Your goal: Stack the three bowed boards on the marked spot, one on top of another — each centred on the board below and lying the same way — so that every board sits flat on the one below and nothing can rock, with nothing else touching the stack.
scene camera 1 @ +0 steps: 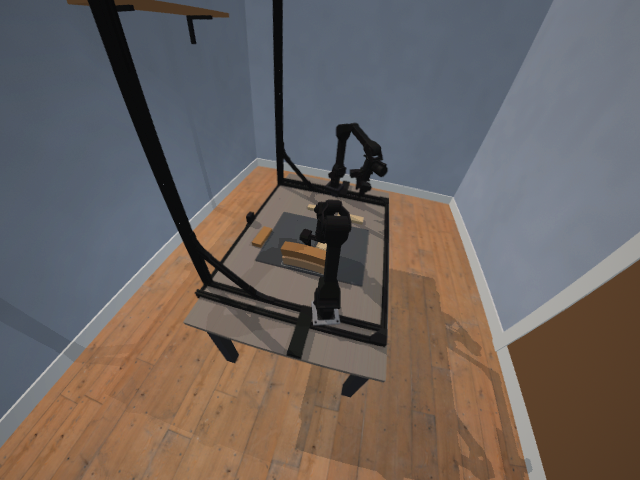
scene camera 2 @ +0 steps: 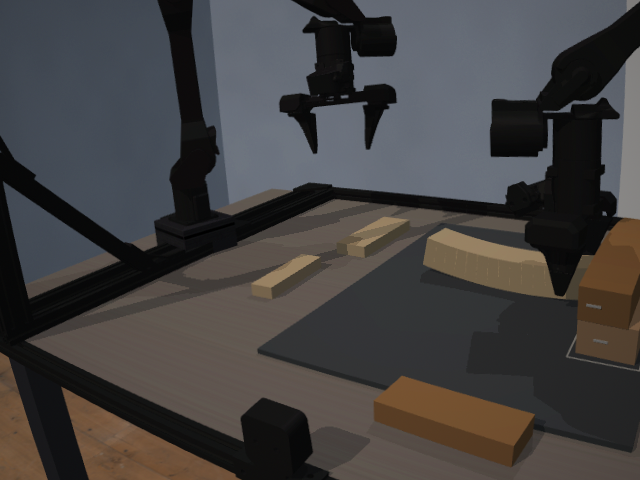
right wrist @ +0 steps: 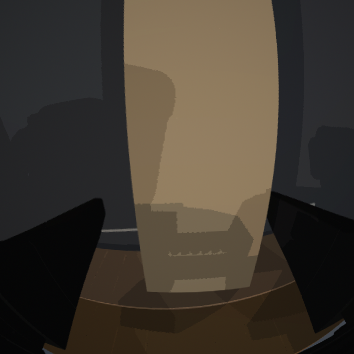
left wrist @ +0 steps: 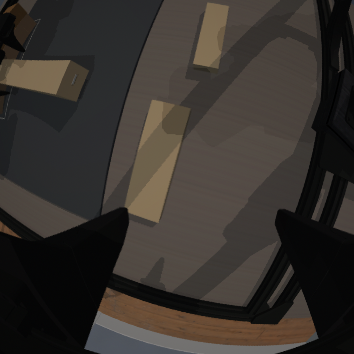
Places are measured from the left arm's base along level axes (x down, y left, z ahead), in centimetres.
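Where they show: left gripper, fingertip midpoint: (scene camera 1: 357,193) (scene camera 2: 341,151) (left wrist: 205,217); right gripper, fingertip midpoint: (scene camera 2: 571,283) (right wrist: 185,203) (left wrist: 15,71); left arm's base, link origin: (scene camera 1: 334,185) (scene camera 2: 193,218); right arm's base, link origin: (scene camera 1: 325,311).
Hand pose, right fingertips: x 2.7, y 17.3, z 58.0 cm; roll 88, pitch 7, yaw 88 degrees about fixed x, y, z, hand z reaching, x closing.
Each offset is from my right fingertips to the top centre of the thing. "pt": to the spot under its first point. Level surfaces: height alone.
Two brown boards are stacked on the marked outline {pt dy -13.0, dx +1.8, dz +10.0 cm} (scene camera 2: 604,363): a darker upper board {dy -1.4, dx -7.6, dz +7.3 cm} (scene camera 1: 302,251) (scene camera 2: 603,304) over a lighter lower board {dy -1.1, dx -3.6, dz +7.6 cm} (scene camera 1: 299,261) (scene camera 2: 604,341). A pale bowed board {dy -0.4, dx -3.3, dz -8.6 cm} (scene camera 2: 485,263) (left wrist: 37,77) (right wrist: 220,125) lies beside them on the mat, its far end raised. Its near end is partly hidden by the stack in scene camera 2; I cannot tell whether they touch. My right gripper (scene camera 2: 560,290) (right wrist: 185,203) is open low at the pale board near the stack, one finger on each side. My left gripper (scene camera 2: 341,150) (left wrist: 205,217) is open and empty, high above the table.
Two pale blocks {dy -17.1, dx +0.8, dz -34.0 cm} (scene camera 2: 285,276) {dy +3.1, dx +0.8, dz -35.8 cm} (scene camera 2: 379,237) lie on the table beside the dark mat {dx +1.9 cm} (scene camera 2: 361,330) (left wrist: 75,150). An orange block {dy -30.2, dx +0.4, dz +3.4 cm} (scene camera 1: 262,236) (scene camera 2: 454,413) lies at the mat's near edge in scene camera 2. A black box (scene camera 2: 276,428) stands at the frame's rail.
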